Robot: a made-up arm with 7 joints.
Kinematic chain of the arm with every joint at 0, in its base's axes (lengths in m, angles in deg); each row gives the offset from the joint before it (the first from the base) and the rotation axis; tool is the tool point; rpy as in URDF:
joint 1: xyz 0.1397 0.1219 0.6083 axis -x
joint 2: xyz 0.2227 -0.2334 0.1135 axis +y
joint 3: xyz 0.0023 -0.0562 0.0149 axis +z
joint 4: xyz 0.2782 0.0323 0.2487 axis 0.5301 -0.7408 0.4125
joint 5: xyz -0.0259 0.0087 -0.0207 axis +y
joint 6: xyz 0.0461 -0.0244 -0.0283 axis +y
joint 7: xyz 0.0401 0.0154 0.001 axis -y
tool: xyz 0.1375 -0.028 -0.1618 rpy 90 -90 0
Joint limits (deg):
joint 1: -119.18..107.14
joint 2: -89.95..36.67
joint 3: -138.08..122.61
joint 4: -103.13..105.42
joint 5: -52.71..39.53
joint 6: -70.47..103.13
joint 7: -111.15..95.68
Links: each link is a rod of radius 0.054 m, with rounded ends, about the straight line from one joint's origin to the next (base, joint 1, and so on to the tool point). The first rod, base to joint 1, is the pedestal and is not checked.
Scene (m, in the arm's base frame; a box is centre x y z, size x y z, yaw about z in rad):
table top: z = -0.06
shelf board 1: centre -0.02 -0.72 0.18 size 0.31 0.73 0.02 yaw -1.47
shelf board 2: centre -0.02 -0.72 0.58 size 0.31 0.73 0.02 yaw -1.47
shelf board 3: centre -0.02 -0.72 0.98 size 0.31 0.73 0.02 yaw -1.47
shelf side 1: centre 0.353 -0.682 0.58 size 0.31 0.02 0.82 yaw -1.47
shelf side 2: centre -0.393 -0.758 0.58 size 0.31 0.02 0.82 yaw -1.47
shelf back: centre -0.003 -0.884 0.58 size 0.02 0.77 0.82 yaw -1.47
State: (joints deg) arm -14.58 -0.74 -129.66 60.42 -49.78 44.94 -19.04
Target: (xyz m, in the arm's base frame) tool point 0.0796 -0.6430 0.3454
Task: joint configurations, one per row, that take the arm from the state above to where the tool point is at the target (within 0.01 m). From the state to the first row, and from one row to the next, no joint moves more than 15 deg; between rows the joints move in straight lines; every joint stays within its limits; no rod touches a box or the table.
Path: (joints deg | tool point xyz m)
1: -12.38 -13.48 -130.86 54.63 -46.19 34.52 -4.88 | 0.0538 -0.7041 0.8006
2: -10.17 -26.23 -132.07 48.84 -42.59 24.11 9.28 | -0.0514 -0.6641 0.7907
3: -7.97 -38.97 -133.27 43.05 -39.00 13.69 23.44 | -0.1361 -0.6045 0.7495
4: -5.76 -51.72 -134.47 37.26 -35.40 3.28 37.60 | -0.1877 -0.5350 0.6852
5: -3.56 -64.46 -135.67 31.46 -31.81 -7.14 51.76 | -0.2007 -0.4651 0.6110
6: -1.36 -77.21 -136.88 25.67 -28.21 -17.55 65.93 | -0.1767 -0.4025 0.5405
7: 0.85 -89.95 -138.08 19.88 -24.62 -27.97 80.09 | -0.1226 -0.3517 0.4851
8: -10.81 -76.82 -132.91 34.30 -29.83 -16.74 65.39 | -0.1781 -0.3819 0.4833
9: -22.47 -63.70 -127.75 48.72 -35.04 -5.51 50.69 | -0.1985 -0.4492 0.4878
10: -34.13 -50.57 -122.58 63.14 -40.25 5.72 35.99 | -0.1664 -0.5457 0.4746
11: -45.78 -37.45 -117.41 77.56 -45.46 16.95 21.29 | -0.0717 -0.6430 0.4207
12: -57.44 -24.32 -112.24 91.98 -50.67 28.19 6.60 | 0.0799 -0.6988 0.3181
13: -63.20 -13.51 -125.16 93.97 -51.69 18.44 4.73 | 0.0623 -0.6644 0.3159
14: -68.95 -2.69 -138.08 95.96 -52.71 8.69 2.87 | 0.0796 -0.6430 0.3455

